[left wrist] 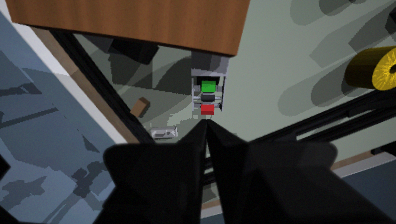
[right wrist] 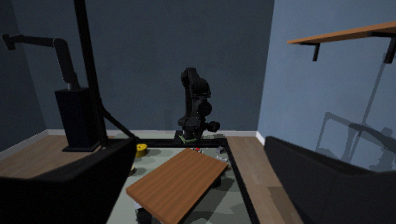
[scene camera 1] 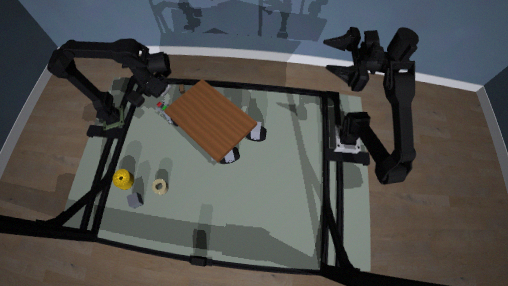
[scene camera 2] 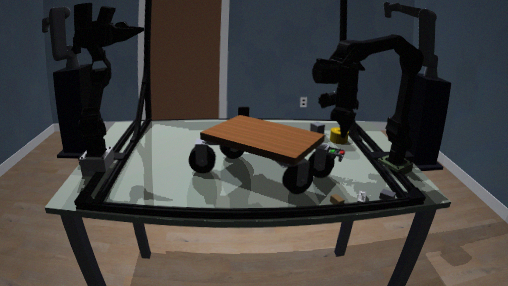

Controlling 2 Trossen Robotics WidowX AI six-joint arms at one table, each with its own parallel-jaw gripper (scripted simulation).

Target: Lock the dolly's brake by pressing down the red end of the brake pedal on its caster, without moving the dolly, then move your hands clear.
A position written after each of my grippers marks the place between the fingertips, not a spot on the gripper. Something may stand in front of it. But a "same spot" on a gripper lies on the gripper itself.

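I see my right gripper in the right wrist view point(201, 143), and my right gripper shows in scene camera 1 and in scene camera 2 as well, while in the left wrist view my right gripper is out of frame. On my right gripper, point(scene camera 1: 344, 44) and point(scene camera 2: 113, 34) are the same spot.
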